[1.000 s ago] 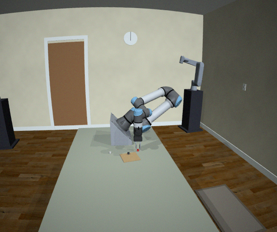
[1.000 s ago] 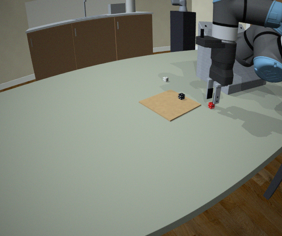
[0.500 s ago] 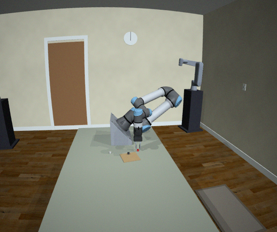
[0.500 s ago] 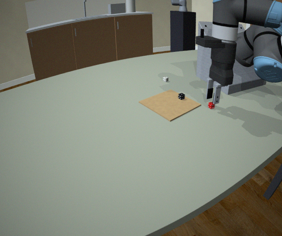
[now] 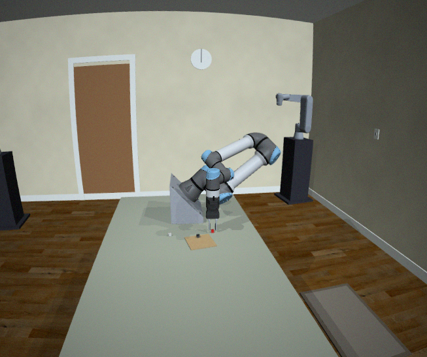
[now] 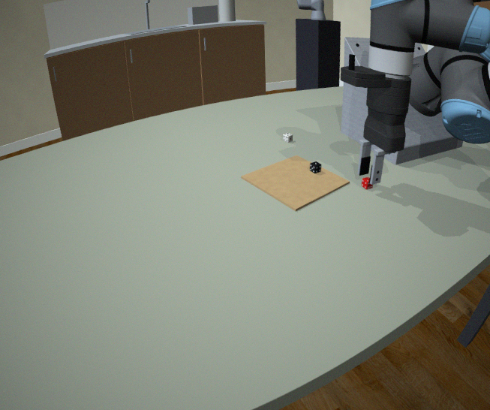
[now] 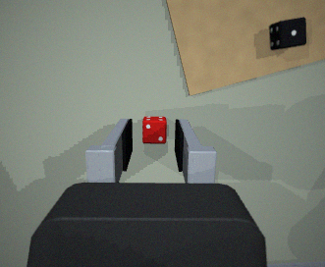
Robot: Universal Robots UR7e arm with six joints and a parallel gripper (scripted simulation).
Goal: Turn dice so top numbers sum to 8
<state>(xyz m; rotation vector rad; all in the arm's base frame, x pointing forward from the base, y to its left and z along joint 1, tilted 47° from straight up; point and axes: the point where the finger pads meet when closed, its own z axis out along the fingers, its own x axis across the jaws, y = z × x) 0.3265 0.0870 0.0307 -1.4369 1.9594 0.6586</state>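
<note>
Now: the red die 3 cm below my hand. From my hand the other things lie so: tan mat: 10 cm to the right, 9 cm ahead, 3 cm below; white die: 24 cm to the right, 3 cm below, 1 cm behind.
</note>
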